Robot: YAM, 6 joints.
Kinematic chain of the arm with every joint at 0, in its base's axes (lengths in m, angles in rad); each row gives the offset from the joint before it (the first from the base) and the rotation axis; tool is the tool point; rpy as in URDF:
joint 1: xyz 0 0 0.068 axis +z
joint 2: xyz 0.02 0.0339 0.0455 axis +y
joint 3: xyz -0.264 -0.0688 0 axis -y
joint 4: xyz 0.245 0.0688 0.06 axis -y
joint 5: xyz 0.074 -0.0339 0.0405 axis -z
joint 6: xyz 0.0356 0 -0.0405 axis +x
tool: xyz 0 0 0 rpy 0 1.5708 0
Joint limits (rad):
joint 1: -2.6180..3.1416
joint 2: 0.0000..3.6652
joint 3: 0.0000..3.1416
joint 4: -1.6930..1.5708
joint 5: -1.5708..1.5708
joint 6: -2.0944..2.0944
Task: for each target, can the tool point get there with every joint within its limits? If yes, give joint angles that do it. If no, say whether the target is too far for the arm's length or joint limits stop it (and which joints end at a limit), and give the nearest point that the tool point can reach.
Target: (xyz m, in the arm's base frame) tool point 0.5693 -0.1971 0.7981
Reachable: no: too far | nearest point 0.4021 -0.1392 0.5902 | short by 0.273 m
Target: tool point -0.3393 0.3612 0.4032
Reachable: yes | joints -0.8533 0.3867 2.4360 1.0897 0.5341 0.4964
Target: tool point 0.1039 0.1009 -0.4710
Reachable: no: joint limits stop it (at a limit: joint 2) | nearest point 0.1203 0.1169 -0.3712 | short by 0.102 m
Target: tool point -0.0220 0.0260 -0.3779
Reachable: no: joint limits stop it (at a limit: joint 2) | nearest point -0.0408 0.0482 -0.3292 | short by 0.057 m
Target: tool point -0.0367 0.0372 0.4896
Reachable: yes | joints 2.4963 0.5071 1.0201 0.2520 0.2169 -1.6245
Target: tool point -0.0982 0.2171 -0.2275
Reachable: yes | joints 2.1185 3.2223 1.0472 1.0790 0.9597 1.1210
